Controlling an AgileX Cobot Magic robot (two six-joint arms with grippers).
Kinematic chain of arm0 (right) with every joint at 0, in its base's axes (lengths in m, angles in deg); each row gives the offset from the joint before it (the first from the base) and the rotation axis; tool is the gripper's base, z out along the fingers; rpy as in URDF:
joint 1: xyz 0 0 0.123 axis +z
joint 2: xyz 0 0 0 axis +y
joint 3: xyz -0.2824 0 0.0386 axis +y
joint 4: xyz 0.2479 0 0.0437 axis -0.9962 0 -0.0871
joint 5: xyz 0 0 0 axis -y
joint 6: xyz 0.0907 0 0.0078 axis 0.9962 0 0.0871
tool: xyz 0 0 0 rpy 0 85 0
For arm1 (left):
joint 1: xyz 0 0 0.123 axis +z
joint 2: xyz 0 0 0 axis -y
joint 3: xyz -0.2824 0 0.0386 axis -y
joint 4: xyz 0.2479 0 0.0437 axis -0.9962 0 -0.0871
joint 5: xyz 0 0 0 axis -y
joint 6: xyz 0.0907 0 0.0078 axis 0.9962 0 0.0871
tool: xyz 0 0 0 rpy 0 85 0
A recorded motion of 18 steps. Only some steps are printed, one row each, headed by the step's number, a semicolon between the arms.
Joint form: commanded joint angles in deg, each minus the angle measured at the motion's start. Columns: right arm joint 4, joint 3, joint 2, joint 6, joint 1, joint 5; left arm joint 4, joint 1, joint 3, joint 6, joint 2, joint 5.
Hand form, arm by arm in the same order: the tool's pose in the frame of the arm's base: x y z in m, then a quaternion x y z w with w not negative. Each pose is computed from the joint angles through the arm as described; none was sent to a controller.
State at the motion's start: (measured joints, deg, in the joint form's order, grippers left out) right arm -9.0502 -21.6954 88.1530 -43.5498 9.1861 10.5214; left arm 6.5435 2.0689 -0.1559 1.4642 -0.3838 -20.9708
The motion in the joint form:
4: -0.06 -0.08 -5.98 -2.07 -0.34 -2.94; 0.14 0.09 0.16 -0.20 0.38 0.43
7: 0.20 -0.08 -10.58 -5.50 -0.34 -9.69; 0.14 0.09 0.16 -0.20 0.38 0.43
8: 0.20 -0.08 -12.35 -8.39 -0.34 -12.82; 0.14 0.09 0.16 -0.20 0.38 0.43
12: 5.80 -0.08 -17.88 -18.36 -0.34 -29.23; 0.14 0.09 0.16 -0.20 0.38 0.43
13: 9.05 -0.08 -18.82 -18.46 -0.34 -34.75; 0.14 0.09 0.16 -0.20 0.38 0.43
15: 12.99 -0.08 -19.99 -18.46 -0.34 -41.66; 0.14 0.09 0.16 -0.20 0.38 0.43
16: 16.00 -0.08 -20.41 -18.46 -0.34 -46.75; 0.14 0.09 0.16 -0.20 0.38 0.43
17: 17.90 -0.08 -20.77 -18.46 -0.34 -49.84; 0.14 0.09 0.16 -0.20 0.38 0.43
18: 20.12 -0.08 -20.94 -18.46 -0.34 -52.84; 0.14 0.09 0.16 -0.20 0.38 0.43
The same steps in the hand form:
4: 0.2188 0.0321 0.1464 -0.35695 0.86230 -0.09553 0.34627; 0.0533 -0.0017 0.1810 -0.03729 0.79460 -0.03125 0.60519
7: 0.2084 0.0322 0.1568 -0.38966 0.85502 -0.09346 0.32920; 0.0533 -0.0017 0.1810 -0.03729 0.79460 -0.03125 0.60519
8: 0.2034 0.0322 0.1602 -0.41411 0.84777 -0.09477 0.31751; 0.0533 -0.0017 0.1810 -0.03729 0.79460 -0.03125 0.60519
12: 0.1780 0.0294 0.1646 -0.54232 0.80500 -0.09354 0.22162; 0.0533 -0.0017 0.1810 -0.03729 0.79460 -0.03125 0.60519
13: 0.1697 0.0264 0.1637 -0.56783 0.79818 -0.09000 0.17993; 0.0533 -0.0017 0.1810 -0.03729 0.79460 -0.03125 0.60519
15: 0.1593 0.0215 0.1634 -0.59411 0.78962 -0.08761 0.12590; 0.0533 -0.0017 0.1810 -0.03729 0.79460 -0.03125 0.60519
16: 0.1520 0.0171 0.1626 -0.61135 0.78242 -0.08648 0.08116; 0.0533 -0.0017 0.1810 -0.03729 0.79460 -0.03125 0.60519
17: 0.1475 0.0140 0.1628 -0.62068 0.77730 -0.08738 0.05414; 0.0533 -0.0017 0.1810 -0.03729 0.79460 -0.03125 0.60519
18: 0.1435 0.0104 0.1629 -0.63048 0.77054 -0.09009 0.02521; 0.0533 -0.0017 0.1810 -0.03729 0.79460 -0.03125 0.60519

